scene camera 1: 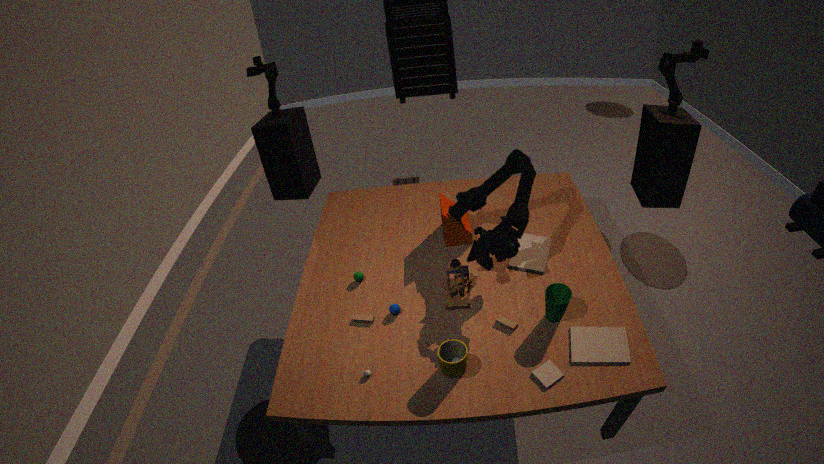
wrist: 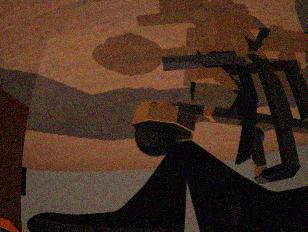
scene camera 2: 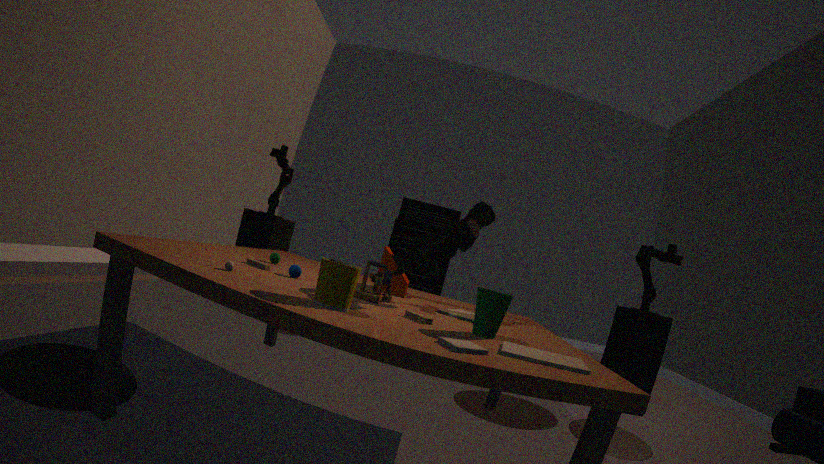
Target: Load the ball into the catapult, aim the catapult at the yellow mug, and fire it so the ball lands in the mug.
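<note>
A green cup (scene camera 2: 491,306) is present; scene camera 1 also shows the green cup (scene camera 1: 557,296), but in the wrist view the green cup is out of frame. A small wooden catapult (scene camera 1: 456,294) is visible, with further views of the small wooden catapult (wrist: 232,62) and, again, the small wooden catapult (scene camera 2: 372,295). The wrist view shows a dark ball (wrist: 153,138). The gripper (scene camera 1: 467,261) is shut and holds nothing; the wrist view also shows the gripper (wrist: 183,148).
</note>
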